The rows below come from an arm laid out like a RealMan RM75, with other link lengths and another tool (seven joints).
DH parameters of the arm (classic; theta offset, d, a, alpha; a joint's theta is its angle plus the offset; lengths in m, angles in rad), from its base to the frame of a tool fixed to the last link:
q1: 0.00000 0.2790 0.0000 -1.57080
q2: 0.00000 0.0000 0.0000 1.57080
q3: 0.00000 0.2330 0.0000 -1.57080
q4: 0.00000 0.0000 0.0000 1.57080
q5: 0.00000 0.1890 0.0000 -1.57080
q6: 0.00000 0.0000 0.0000 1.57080
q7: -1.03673 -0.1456 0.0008 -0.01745
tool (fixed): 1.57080 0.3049 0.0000 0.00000
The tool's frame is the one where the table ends.
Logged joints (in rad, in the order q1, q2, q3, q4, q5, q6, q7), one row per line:
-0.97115, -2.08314, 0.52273, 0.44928, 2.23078, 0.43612, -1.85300
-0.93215, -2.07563, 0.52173, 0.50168, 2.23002, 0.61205, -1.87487
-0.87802, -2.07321, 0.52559, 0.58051, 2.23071, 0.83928, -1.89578
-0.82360, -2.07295, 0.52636, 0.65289, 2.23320, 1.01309, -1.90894
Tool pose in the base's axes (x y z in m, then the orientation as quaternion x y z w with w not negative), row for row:
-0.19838, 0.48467, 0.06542, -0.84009, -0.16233, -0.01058, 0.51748
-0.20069, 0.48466, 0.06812, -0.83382, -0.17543, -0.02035, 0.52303
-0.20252, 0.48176, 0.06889, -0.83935, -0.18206, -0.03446, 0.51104
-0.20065, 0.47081, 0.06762, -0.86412, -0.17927, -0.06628, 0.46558
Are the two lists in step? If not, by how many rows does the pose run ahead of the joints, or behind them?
The pose runs 2 rows behind the joints: the pose in row i belongs to the joints in row i - 2.
